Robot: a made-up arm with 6 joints. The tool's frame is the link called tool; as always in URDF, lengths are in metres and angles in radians. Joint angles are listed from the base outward. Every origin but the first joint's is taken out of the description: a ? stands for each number. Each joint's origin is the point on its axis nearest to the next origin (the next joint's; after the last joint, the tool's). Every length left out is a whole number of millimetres.
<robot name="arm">
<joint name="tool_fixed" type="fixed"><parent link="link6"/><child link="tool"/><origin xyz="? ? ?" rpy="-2.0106 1.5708 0"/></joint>
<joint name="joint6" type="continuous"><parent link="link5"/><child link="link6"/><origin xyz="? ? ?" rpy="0 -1.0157 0"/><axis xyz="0 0 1"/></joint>
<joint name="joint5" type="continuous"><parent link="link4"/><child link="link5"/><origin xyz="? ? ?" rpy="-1.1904 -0.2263 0.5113"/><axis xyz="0 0 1"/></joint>
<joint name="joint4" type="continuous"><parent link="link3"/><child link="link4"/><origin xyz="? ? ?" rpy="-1.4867 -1.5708 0"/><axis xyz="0 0 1"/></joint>
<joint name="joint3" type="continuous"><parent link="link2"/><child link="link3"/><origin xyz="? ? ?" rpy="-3.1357 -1.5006 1.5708"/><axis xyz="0 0 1"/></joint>
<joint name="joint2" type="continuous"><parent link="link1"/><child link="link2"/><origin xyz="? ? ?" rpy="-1.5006 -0.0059 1.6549"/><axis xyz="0 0 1"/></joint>
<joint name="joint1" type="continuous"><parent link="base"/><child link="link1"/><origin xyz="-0.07 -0.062 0.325" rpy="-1.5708 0 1.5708"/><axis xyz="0 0 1"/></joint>
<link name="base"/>
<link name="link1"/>
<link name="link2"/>
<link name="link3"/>
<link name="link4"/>
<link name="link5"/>
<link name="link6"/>
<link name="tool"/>
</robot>
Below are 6 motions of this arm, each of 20 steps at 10 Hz.
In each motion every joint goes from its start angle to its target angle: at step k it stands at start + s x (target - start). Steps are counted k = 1, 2, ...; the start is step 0. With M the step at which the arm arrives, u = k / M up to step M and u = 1 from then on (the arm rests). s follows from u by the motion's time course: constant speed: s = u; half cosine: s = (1 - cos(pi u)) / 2; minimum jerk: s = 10 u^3 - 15 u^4 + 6 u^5.
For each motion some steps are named. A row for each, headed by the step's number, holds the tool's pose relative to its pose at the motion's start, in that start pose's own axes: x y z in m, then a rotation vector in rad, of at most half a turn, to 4 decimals.
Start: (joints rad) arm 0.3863 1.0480 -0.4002 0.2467 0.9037 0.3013
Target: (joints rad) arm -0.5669 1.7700 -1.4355 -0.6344 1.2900 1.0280
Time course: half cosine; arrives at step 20
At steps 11, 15, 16, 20:
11: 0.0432 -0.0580 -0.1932 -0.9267 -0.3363 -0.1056
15: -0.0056 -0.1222 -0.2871 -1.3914 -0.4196 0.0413
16: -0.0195 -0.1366 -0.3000 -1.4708 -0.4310 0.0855
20: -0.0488 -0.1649 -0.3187 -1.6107 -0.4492 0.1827

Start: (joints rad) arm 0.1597 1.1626 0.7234 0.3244 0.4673 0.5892
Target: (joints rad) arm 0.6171 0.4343 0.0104 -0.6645 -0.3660 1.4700
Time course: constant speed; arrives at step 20
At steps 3, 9, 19, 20:
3: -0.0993 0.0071 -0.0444 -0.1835 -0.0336 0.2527
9: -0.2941 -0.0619 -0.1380 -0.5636 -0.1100 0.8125
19: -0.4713 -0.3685 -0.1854 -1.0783 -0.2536 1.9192
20: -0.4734 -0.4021 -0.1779 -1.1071 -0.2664 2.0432

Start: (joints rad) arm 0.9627 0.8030 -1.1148 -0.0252 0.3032 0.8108
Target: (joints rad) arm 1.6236 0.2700 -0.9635 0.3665 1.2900 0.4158
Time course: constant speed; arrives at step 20
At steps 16, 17, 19, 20:
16: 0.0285 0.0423 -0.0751 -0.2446 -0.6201 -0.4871
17: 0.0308 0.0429 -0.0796 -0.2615 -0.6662 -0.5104
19: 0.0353 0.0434 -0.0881 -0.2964 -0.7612 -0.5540
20: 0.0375 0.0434 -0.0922 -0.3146 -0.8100 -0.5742

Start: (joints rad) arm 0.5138 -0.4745 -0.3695 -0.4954 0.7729 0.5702
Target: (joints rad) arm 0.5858 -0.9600 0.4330 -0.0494 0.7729 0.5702
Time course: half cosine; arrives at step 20
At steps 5, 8, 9, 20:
5: 0.0381 -0.0104 0.0213 0.0717 0.1171 -0.0431
8: 0.0918 -0.0267 0.0364 0.1587 0.2926 -0.0944
9: 0.1124 -0.0330 0.0378 0.1887 0.3643 -0.1119
20: 0.2454 -0.0670 -0.0305 0.3540 0.9726 -0.2050

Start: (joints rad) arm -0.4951 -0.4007 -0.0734 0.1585 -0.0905 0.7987
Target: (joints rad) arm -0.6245 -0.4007 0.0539 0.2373 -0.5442 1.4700
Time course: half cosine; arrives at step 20
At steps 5, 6, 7, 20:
5: -0.0099 -0.0109 0.0183 -0.0272 0.0195 0.0568
6: -0.0138 -0.0158 0.0256 -0.0382 0.0254 0.0806
7: -0.0181 -0.0216 0.0338 -0.0505 0.0306 0.1078
20: -0.0534 -0.1025 0.1140 -0.1754 -0.0138 0.4121

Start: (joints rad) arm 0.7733 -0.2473 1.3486 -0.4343 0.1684 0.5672
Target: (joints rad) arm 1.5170 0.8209 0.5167 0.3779 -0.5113 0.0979
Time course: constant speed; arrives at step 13
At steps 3, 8, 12, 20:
3: -0.0780 0.0141 -0.1543 -0.1895 0.0706 0.1936
8: -0.1508 -0.0897 -0.3887 -0.5163 0.1416 0.3658
12: -0.1495 -0.2201 -0.4988 -0.7192 0.1026 0.4509
20: -0.1442 -0.2496 -0.5138 -0.7547 0.0805 0.4773

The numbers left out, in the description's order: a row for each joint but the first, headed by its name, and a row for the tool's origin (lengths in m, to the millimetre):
tool: -0.007 -0.049 0
joint6: -0.044 -0.129 0
joint5: 0.144 -0.336 0
joint4: 0.004 0.019 0
joint3: -0.042 0.027 0
joint2: 0.082 0.036 0

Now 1 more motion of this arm.
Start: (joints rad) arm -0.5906 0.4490 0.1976 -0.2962 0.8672 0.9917
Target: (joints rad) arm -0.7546 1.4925 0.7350 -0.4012 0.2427 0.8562
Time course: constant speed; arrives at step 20
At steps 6, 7, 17, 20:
6: 0.0332 -0.0850 0.0697 0.3150 -0.0628 -0.1561
7: 0.0339 -0.1009 0.0800 0.3665 -0.0835 -0.1795
17: -0.0407 -0.2464 0.1484 0.8180 -0.4447 -0.3558
20: -0.0879 -0.2734 0.1533 0.9165 -0.6029 -0.3820

